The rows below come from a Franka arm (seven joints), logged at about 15 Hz.
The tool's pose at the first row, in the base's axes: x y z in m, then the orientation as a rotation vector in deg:
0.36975, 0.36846, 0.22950, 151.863, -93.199, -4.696
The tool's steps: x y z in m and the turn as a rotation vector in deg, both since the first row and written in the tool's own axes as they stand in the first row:
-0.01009, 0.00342, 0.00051, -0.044, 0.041, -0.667
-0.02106, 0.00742, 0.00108, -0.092, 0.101, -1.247
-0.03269, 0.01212, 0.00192, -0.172, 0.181, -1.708
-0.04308, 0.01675, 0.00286, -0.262, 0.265, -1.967
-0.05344, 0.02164, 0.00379, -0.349, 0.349, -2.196
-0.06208, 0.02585, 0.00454, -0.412, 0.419, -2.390
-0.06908, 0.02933, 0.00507, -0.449, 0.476, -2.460
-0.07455, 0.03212, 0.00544, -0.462, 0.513, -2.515
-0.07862, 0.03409, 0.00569, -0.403, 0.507, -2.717
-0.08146, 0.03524, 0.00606, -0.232, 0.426, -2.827
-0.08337, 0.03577, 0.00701, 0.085, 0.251, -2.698
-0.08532, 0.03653, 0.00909, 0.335, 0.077, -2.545
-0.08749, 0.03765, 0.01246, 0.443, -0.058, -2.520
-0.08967, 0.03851, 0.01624, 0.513, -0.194, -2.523
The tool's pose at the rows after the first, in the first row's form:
0.36212, 0.37591, 0.22947, 152.369, -92.290, -4.692
0.35356, 0.38388, 0.22943, 152.788, -91.485, -4.664
0.34407, 0.39212, 0.22918, 153.074, -90.816, -4.631
0.33520, 0.39929, 0.22879, 153.184, -90.408, -4.596
0.32611, 0.40631, 0.22842, 153.272, -90.041, -4.558
0.31841, 0.41211, 0.22815, 153.354, -89.735, -4.519
0.31212, 0.41678, 0.22801, 153.360, -89.609, -4.474
0.30714, 0.42039, 0.22794, 153.379, -89.519, -4.436
0.30353, 0.42313, 0.22792, 153.588, -89.280, -4.402
0.30120, 0.42514, 0.22769, 153.836, -89.235, -4.378
0.29981, 0.42660, 0.22683, 154.038, -89.601, -4.358
0.29813, 0.42800, 0.22485, 154.170, -89.969, -4.389
0.29594, 0.42943, 0.22161, 154.284, -90.090, -4.483
0.29396, 0.43099, 0.21794, 154.393, -90.157, -4.610

